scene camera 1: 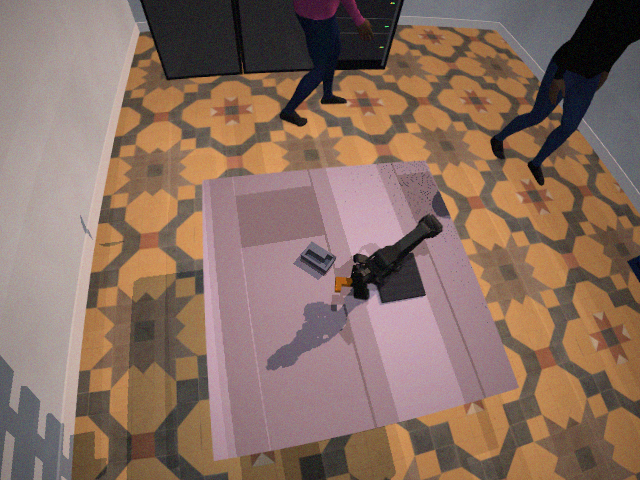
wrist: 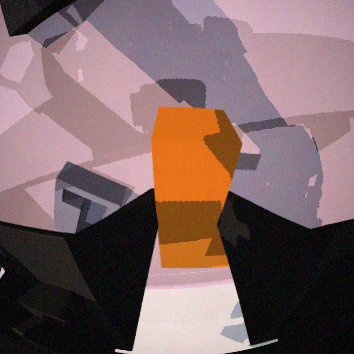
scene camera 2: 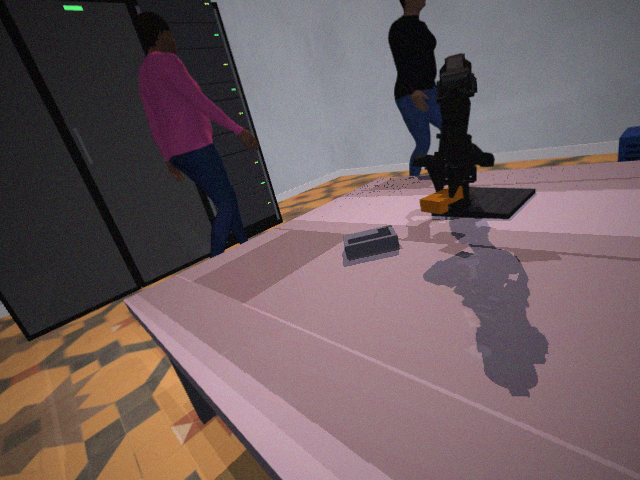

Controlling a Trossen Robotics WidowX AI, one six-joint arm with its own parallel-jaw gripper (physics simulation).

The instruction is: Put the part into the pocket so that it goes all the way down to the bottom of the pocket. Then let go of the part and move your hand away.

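Where they show: gripper, fingertip midpoint: (scene camera 1: 351, 282) (wrist: 186, 195) (scene camera 2: 445, 197); arm's base at its link origin: (scene camera 2: 459, 201).
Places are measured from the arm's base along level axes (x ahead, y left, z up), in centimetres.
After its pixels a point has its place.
Note:
The orange part (scene camera 1: 341, 283) @[z 10.0, x 27.0, y 2.7 cm] (scene camera 2: 435, 203) @[z 9.5, x 30.0, y 3.4 cm] (wrist: 187, 165) @[z 10.1, x 19.5, y 4.5 cm] is a blocky piece with a wider end that points away from the arm. My gripper (scene camera 1: 352, 282) @[z 8.5, x 22.6, y 3.3 cm] (scene camera 2: 448, 196) @[z 8.5, x 22.6, y 3.3 cm] (wrist: 186, 195) @[z 8.5, x 22.6, y 3.3 cm] is shut on its narrower end and holds it above the table, with the part's shadow apart from it. The grey block with the pocket (scene camera 1: 324, 265) @[z -1.9, x 27.7, y -11.6 cm] (scene camera 2: 372, 249) @[z -1.2, x 32.9, y -13.3 cm] (wrist: 95, 184) @[z -0.5, x 25.6, y -9.8 cm] stands on the table, up and left of the part in scene camera 1. Its stepped pocket opens upward. In the wrist view the block is at lower left, partly hidden by a finger.
The arm's dark base plate (scene camera 1: 405, 289) @[z -0.8, x -3.2, y 12.6 cm] (scene camera 2: 504, 203) @[z -0.8, x 1.6, y 12.3 cm] lies on the pink table (scene camera 1: 294, 408) @[z -2.4, x 61.3, y 41.1 cm] (scene camera 2: 361, 361) @[z -2.4, x 68.5, y 3.0 cm], behind the gripper in scene camera 2. Shadows of the arm fall across the table. Two people and dark server cabinets (scene camera 1: 193, 36) (scene camera 2: 85, 129) stand beyond the table.

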